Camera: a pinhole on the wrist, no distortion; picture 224 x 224 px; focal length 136.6 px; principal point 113.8 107.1 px. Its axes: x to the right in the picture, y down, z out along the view. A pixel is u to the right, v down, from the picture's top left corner.
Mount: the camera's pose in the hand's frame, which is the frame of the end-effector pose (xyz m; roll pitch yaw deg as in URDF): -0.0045 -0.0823 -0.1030 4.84 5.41 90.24
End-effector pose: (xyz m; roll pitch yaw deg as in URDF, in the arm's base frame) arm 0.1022 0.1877 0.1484 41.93 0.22 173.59
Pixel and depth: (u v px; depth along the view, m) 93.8 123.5 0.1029
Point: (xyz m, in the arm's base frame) 0.1179 0.2525 0.0911
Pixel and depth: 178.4 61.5 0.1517
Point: 0.0465 0.2161 0.1775
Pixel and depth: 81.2 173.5 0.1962
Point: 0.2014 0.3289 0.1526
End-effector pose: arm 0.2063 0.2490 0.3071 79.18 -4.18 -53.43
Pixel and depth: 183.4 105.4 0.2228
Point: 0.1364 0.1831 0.3790
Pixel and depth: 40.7 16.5 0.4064
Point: 0.1183 -0.2060 0.1285
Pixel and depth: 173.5 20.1 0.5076
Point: 0.1589 -0.2099 0.5807
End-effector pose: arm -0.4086 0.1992 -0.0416 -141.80 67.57 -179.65
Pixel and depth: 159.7 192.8 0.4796
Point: 0.0425 0.0630 0.0589
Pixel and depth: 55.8 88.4 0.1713
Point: -0.4476 0.0456 -0.0614
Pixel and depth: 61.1 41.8 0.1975
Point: -0.4612 0.0319 -0.1347
